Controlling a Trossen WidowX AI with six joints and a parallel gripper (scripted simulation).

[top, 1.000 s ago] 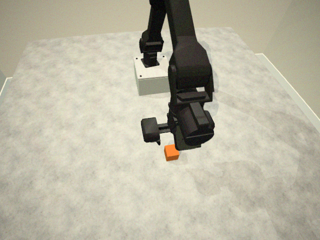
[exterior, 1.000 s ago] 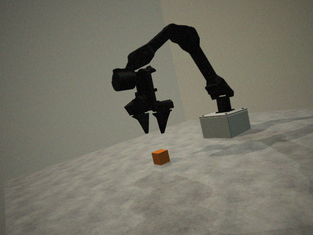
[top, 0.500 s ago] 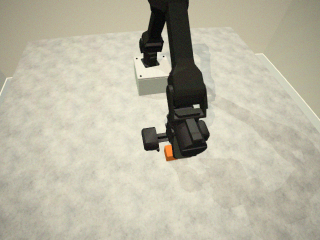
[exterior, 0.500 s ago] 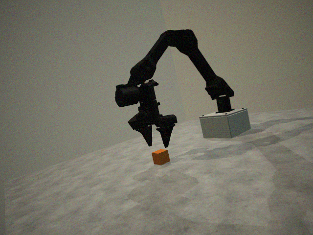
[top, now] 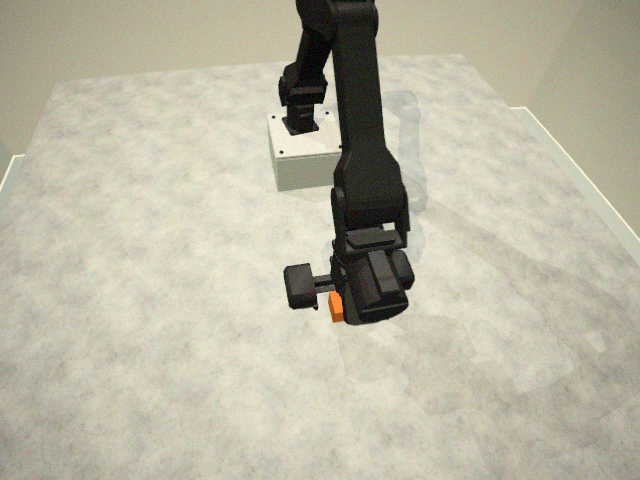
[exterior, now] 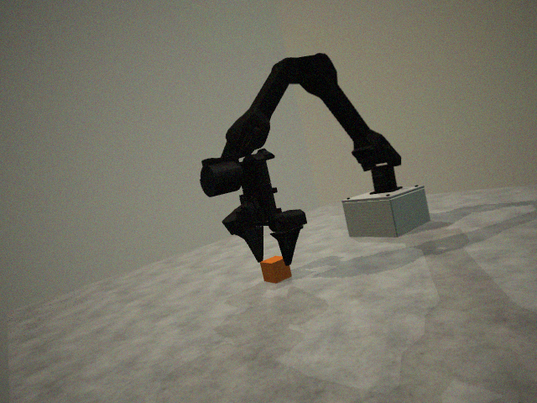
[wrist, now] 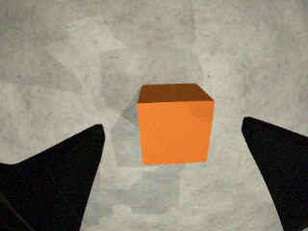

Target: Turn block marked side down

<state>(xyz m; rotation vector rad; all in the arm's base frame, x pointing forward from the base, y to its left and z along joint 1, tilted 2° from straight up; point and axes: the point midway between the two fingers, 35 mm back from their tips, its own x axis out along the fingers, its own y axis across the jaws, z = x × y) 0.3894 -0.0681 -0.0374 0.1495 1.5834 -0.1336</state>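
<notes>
Now: the block 1 cm below my gripper tip and 1 cm behind it.
</notes>
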